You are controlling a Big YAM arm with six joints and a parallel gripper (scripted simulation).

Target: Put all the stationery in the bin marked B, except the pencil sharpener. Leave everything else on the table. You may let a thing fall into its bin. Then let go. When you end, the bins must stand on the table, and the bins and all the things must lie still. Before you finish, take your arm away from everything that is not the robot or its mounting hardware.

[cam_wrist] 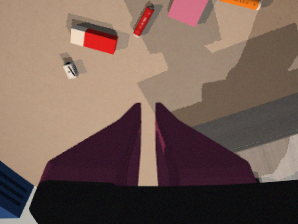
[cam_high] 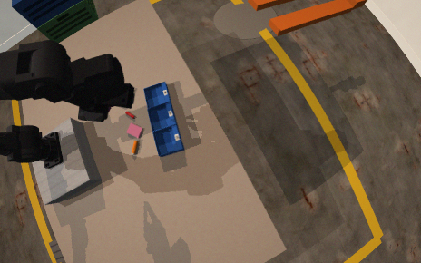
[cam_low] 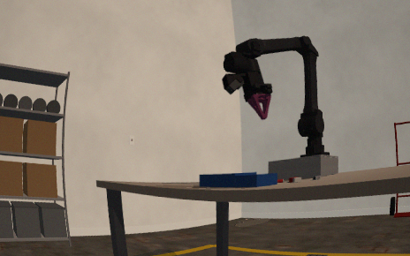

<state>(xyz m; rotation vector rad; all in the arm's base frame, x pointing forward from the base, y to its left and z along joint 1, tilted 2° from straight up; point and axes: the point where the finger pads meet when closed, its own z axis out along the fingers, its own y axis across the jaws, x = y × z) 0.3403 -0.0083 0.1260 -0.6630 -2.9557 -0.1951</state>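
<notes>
Right now my hand is 19 cm above the joined blue bins, 11 cm short of it and 2 cm to the left of it. The rest, counted from my hand: pink eraser block 21 cm below, 2 cm to the right, 1 cm behind; orange stick 21 cm below, 8 cm to the right, 3 cm behind; small red piece 21 cm below, 4 cm to the left, 1 cm behind.
</notes>
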